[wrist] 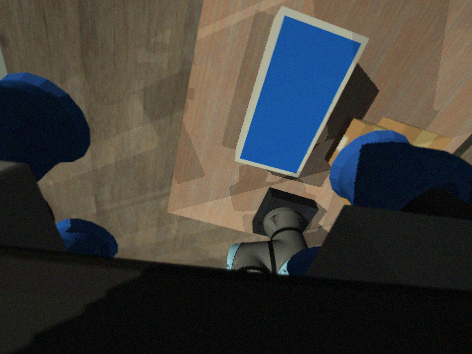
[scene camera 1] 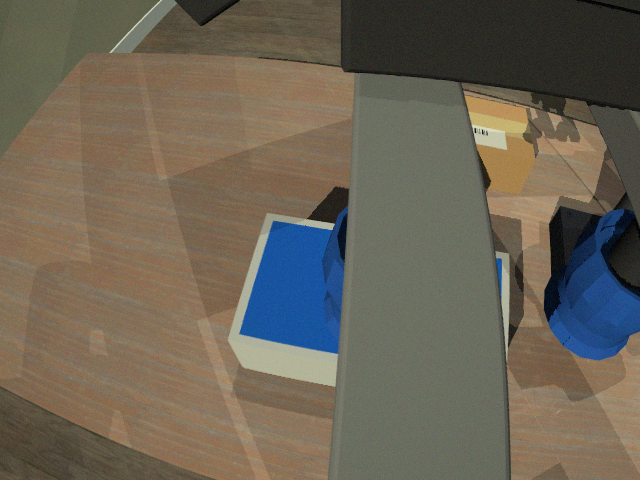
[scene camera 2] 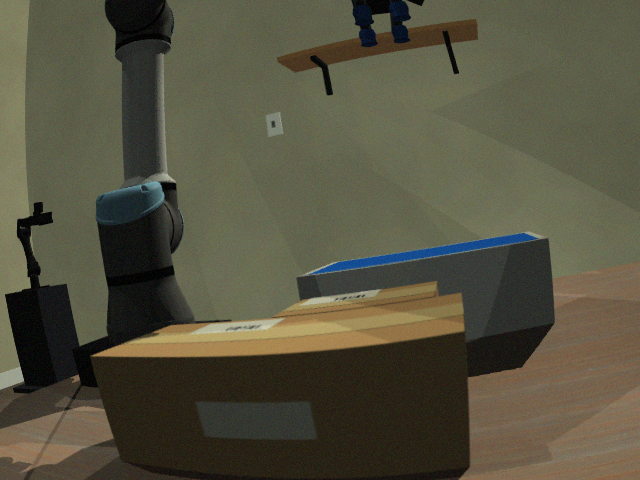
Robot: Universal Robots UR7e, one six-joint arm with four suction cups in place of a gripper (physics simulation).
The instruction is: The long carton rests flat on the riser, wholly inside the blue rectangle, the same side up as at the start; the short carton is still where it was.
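Frame: origin at the arm's base, x ahead, y left, z up, level; metres.
Seen in the pictures: end effector, tool point: [wrist: 209,210] [scene camera 2: 384,31]; arm's base, origin of the base link: [wrist: 282,221].
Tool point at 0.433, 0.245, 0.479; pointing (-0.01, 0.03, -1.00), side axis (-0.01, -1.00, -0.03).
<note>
Offsets run from my tool point to a thing's middle, as dx, dy, dz.
The long carton {-0.155, -0.523, -0.490} [scene camera 1: 509,167] [scene camera 2: 387,403] [wrist: 400,126] lies flat on the table, barcode label up, partly hidden in scene camera 1 and the wrist view. The short carton {-0.096, -0.397, -0.490} [scene camera 2: 408,292] [wrist: 356,129] lies between it and the riser, hidden behind a grey gripper bar in scene camera 1. The riser {-0.005, -0.142, -0.482} [scene camera 1: 289,369] [scene camera 2: 496,289] [wrist: 324,26] bears the blue rectangle {-0.005, -0.142, -0.422} [scene camera 1: 284,289] [scene camera 2: 429,252] [wrist: 300,95], with no carton on its visible part. My gripper [scene camera 1: 465,279] [scene camera 2: 382,23] [wrist: 205,198] is open and empty, its blue cups high above the table, touching neither carton nor riser.
The arm's base [scene camera 2: 139,304] [wrist: 285,207] stands near one end of the riser and cartons. A black pedestal [scene camera 2: 41,335] with a small arm stands beyond it. A wooden shelf [scene camera 2: 336,51] is on the wall. The table's edge [wrist: 186,115] shows in the wrist view.
</note>
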